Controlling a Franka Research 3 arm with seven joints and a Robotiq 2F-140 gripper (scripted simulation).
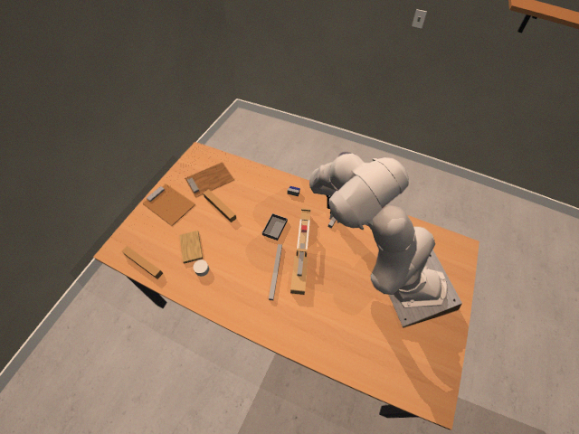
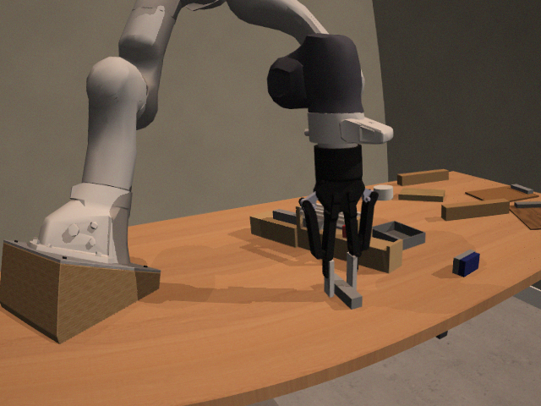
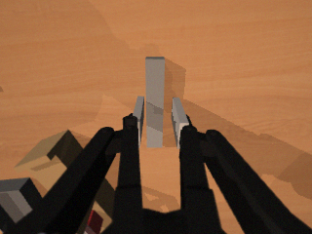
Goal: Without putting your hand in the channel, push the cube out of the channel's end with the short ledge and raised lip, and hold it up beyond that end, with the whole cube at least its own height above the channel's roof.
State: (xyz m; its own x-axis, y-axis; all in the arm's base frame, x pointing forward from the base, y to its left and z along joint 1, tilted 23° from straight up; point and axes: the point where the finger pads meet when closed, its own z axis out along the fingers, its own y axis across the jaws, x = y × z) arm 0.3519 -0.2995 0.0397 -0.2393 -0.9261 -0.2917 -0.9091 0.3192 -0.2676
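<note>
My hand is 3 cm above the short grey bar. Also, from my hand: red cube: 13 cm ahead, 13 cm to the left, 2 cm above; then channel: 12 cm ahead, 18 cm to the left, 2 cm above; then grey tray: 27 cm ahead, 13 cm to the left, 3 cm below.
</note>
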